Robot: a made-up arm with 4 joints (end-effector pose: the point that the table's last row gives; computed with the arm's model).
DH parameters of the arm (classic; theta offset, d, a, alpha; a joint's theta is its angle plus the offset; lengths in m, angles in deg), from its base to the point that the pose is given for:
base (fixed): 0 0.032 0 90
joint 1: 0 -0.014 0.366 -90
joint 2: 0 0.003 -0.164 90
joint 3: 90 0.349 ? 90
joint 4: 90 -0.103 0.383 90
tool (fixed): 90 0.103 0 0
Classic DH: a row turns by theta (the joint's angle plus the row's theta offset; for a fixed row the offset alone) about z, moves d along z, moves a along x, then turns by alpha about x.
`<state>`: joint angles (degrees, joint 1 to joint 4).
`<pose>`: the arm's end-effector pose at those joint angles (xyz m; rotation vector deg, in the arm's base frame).
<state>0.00 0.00 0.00 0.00</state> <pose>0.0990 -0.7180 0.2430 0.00 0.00 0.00</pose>
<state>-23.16 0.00 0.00 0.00</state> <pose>0.1740 -0.7180 0.1871 0.00 23.16 0.00</pose>
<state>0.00 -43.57 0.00 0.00</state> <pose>-0.3320 -0.3323 0.2430 0.00 0.00 -43.57</pose>
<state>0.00 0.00 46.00 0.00</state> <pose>-0.0192 -0.7180 0.1054 0.00 -46.00 0.00</pose>
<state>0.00 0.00 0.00 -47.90</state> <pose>0.0990 -0.5153 0.4932 -47.90 0.00 0.00</pose>
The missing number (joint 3, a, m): 0.105
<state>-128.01 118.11 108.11 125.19</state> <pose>-0.3146 0.2218 -0.3514 -113.62 45.17 37.67</pose>
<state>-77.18 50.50 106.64 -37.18</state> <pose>-0.1032 -0.7757 -0.4859 14.52 -24.75 -10.06</pose>
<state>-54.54 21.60 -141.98 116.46</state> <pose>0.3673 -0.3324 0.0161 -33.12 110.35 -132.91</pose>
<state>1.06 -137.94 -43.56 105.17</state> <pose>0.4616 0.5670 -0.0968 -82.51 104.10 107.73</pose>
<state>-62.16 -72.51 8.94 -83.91</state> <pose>0.4173 0.2548 0.2648 -111.85 89.50 -17.64</pose>
